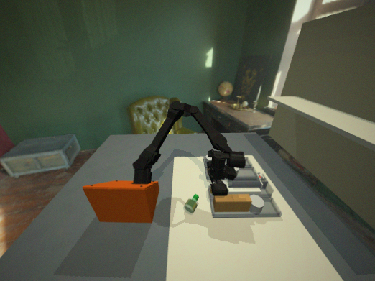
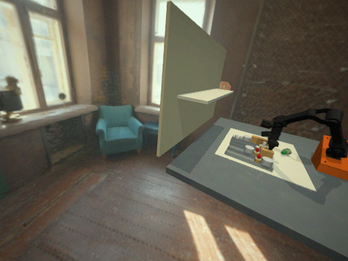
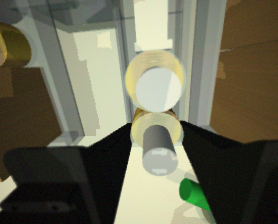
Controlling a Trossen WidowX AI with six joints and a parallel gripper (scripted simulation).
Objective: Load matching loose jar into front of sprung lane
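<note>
Right now the cream mat is 6 cm ahead of my gripper tip, 3 cm to the right of it and 3 cm below it. Round my gripper tip: shelf 51 cm ahead, 34 cm above, 1 cm to the right; then grey lane rack 15 cm ahead, 2 cm to the left, 1 cm below; then pale pusher plate 15 cm ahead, 3 cm to the left, 2 cm above.
</note>
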